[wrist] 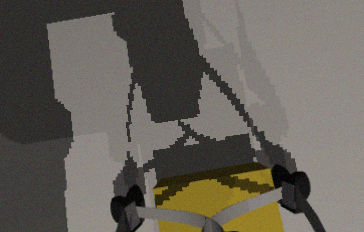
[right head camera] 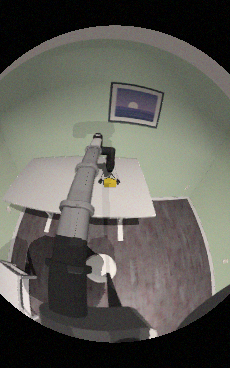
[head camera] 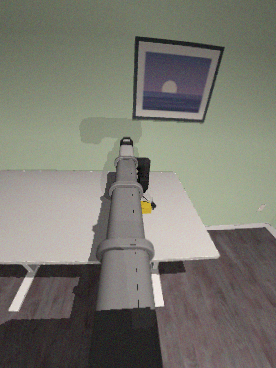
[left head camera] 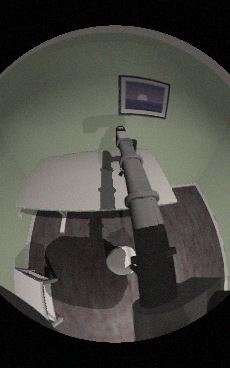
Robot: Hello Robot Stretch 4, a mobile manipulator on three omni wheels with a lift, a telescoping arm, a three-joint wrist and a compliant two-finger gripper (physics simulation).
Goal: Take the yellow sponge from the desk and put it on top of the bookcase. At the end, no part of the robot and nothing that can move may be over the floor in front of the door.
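Places are measured from the robot's base along level axes (x right, y up, z back), in millimetres.
Pixels of known places: gripper, fingertip midpoint: (wrist: 207, 190) (right head camera: 108, 183); robot's base, origin of the base link: (right head camera: 100, 266) (left head camera: 121, 259).
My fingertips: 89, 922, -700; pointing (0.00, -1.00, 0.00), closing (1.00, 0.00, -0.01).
For each thing: its top centre in the pictures, then the offset to it from my fingertips, as dx, dy, dz. "pt": a spot on its surface instead. Level surfaces: height alone.
- yellow sponge, middle of its top: (wrist: 217, 216) (head camera: 142, 204) (right head camera: 109, 180) +5, +45, +11
- white desk, its level: dy +0
- white framed piece, surface spot: (left head camera: 32, 292) pt -1230, -500, +1326
The yellow sponge (head camera: 146, 207) (right head camera: 110, 183) (wrist: 220, 200) lies on the white desk (head camera: 50, 215) (left head camera: 65, 180) (right head camera: 40, 185) (wrist: 330, 100), towards its right part. My gripper (right head camera: 110, 181) (wrist: 207, 190) is open over the sponge, with one dark fingertip out to either side of it. In the wrist view a gap shows between the left fingertip and the sponge, while the right fingertip is close to the sponge's right edge. How high the fingertips are above the desk is hard to tell. The arm hides the sponge in the left head view. No bookcase top or door can be made out.
My telescoping arm (head camera: 125, 220) (left head camera: 141, 180) (right head camera: 80, 190) reaches out over the desk. A framed picture (head camera: 176, 80) (left head camera: 144, 97) (right head camera: 135, 105) hangs on the green wall behind. A round pale object (left head camera: 120, 261) (right head camera: 102, 267) is low in front of the desk. A white framed piece (left head camera: 32, 292) stands at the lower left.
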